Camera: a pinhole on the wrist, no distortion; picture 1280 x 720 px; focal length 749.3 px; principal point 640.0 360.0 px. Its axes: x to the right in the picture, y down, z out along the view. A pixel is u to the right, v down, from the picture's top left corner.
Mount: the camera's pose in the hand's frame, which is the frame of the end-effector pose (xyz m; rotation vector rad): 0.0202 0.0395 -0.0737 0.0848 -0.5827 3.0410
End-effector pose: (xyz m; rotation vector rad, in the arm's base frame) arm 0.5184 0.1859 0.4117 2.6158 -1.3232 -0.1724
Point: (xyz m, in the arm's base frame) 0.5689 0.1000 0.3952
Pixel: 84 309
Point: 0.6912 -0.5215 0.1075
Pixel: outside the picture
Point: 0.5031 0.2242 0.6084
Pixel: behind the camera
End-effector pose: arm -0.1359 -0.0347 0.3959 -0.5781 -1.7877 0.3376
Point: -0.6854 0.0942 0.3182
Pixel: 560 69
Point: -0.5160 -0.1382 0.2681
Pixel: 834 305
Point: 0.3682 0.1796 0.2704
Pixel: behind the camera
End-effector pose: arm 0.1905 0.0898 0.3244 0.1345 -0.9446 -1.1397
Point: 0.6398 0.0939 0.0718
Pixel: behind the camera
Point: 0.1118 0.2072 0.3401
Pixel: 1173 236
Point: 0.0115 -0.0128 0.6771
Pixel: 190 97
